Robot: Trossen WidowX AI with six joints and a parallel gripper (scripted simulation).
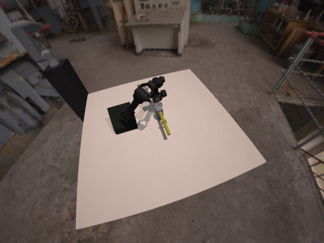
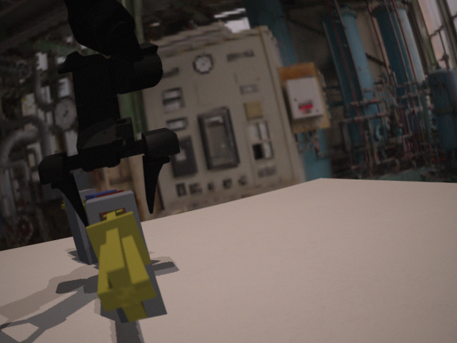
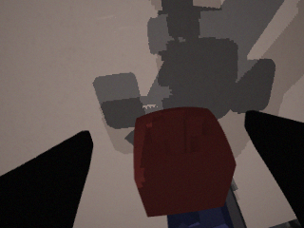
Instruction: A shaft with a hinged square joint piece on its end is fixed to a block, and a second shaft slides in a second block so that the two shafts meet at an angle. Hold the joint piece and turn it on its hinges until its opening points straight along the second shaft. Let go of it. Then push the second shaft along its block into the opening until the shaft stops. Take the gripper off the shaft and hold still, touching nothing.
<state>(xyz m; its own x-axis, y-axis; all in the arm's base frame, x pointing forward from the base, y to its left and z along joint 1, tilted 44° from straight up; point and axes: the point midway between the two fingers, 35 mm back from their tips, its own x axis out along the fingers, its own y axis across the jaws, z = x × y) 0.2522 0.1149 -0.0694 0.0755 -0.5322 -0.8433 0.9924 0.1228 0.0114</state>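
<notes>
My gripper tip is now 10 mm to the right of the dark red joint piece and 20 mm below it.
</notes>
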